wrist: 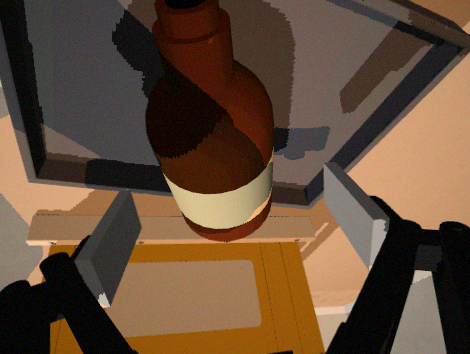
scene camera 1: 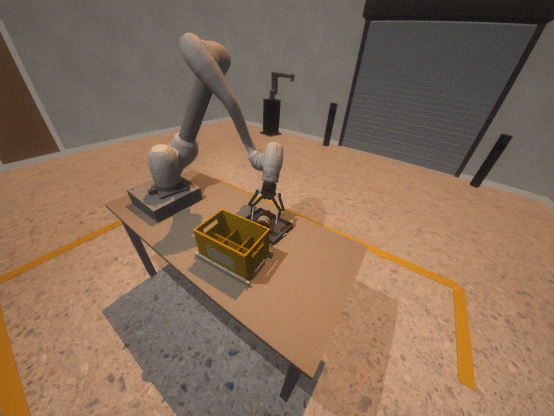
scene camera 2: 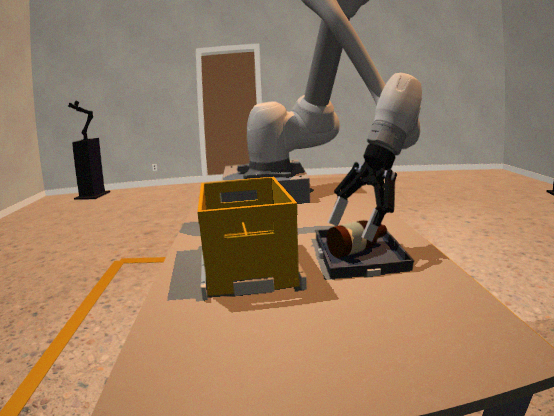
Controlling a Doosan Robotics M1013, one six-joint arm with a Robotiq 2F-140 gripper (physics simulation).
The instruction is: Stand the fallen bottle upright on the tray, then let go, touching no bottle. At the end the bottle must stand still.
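Frame: origin at the arm's base, x ahead, y right, z down, level; centimetres.
Seen in the pictures: gripper, fingertip midpoint: [wrist: 229, 196] [scene camera 1: 264, 221] [scene camera 2: 348, 231]; arm's base, link origin: [scene camera 1: 170, 188] [scene camera 2: 270, 172].
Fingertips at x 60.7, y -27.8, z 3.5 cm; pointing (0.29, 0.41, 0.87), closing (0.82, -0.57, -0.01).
Pixels of each thing's top centre, then the offset from my fingertips to it. Level surfaces: height alone.
- brown bottle with a cream label, top centre: [wrist: 217, 182] [scene camera 2: 361, 221] [scene camera 1: 265, 214] dx -2.7, dy -3.2, dz -1.6 cm
- yellow crate with dividers, top centre: [scene camera 2: 241, 191] [scene camera 1: 232, 229] dx +5.5, dy +23.5, dz -11.3 cm
- pale rail, top centre: [scene camera 1: 220, 266] dx +8.5, dy +32.9, dz +3.3 cm
- table, surface height: dz +6.3 cm
The brown bottle with a cream label [scene camera 1: 265, 219] [scene camera 2: 356, 242] [wrist: 220, 205] lies on its side in the dark, low-walled tray [scene camera 1: 286, 232] [scene camera 2: 395, 268] [wrist: 75, 75]. In scene camera 2 its base faces the camera, toward the left side of the tray, and its neck points back right. My gripper [scene camera 1: 265, 213] [scene camera 2: 353, 223] [wrist: 229, 196] is open and tilted above the tray. In the wrist view its two grey pads stand on either side of the bottle near the label, with gaps on both sides. In scene camera 2 one finger overlaps the bottle; its exact clearance is unclear.
A yellow crate with dividers [scene camera 1: 240, 265] [scene camera 2: 250, 257] [wrist: 285, 300] stands beside the tray, near the bottle's base end. A pale rail [scene camera 1: 220, 270] [wrist: 100, 227] runs along its foot. The arm's base block [scene camera 1: 160, 206] stands at the far end of the table [scene camera 1: 320, 280] [scene camera 2: 280, 350].
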